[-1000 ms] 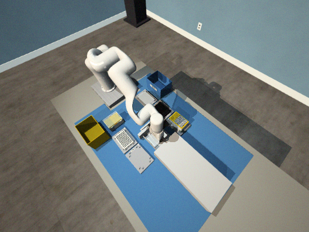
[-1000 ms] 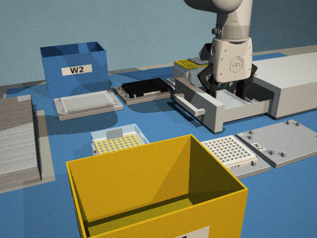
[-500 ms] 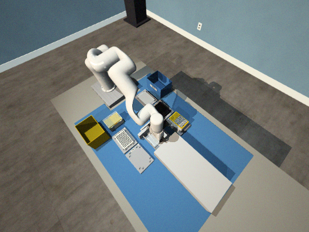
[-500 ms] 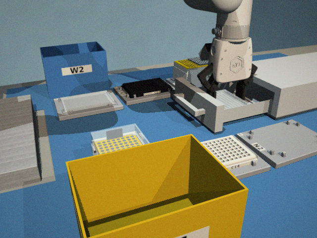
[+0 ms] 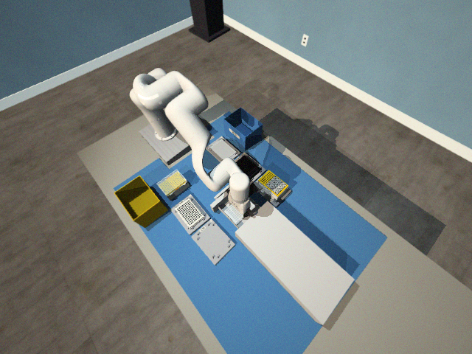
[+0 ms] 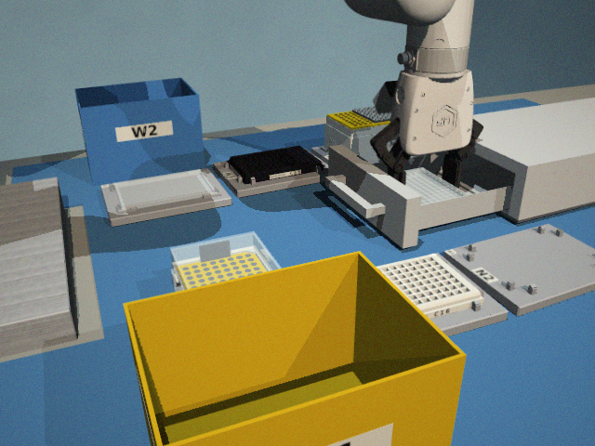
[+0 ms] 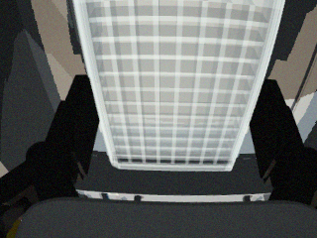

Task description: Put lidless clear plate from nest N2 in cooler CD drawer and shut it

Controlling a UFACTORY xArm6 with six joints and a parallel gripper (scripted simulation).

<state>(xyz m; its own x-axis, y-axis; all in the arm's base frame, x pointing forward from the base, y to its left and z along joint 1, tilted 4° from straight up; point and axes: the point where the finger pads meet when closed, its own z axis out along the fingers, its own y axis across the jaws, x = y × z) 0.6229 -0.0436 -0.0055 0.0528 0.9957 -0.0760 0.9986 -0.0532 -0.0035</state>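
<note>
Right now the clear plate is 10 mm below my hand. The rest, counted from my hand: cooler CD 160 mm ahead, 10 mm to the right; drawer 40 mm ahead, 10 mm below; yellow rack 30 mm ahead, 190 mm to the left, 20 mm above.
</note>
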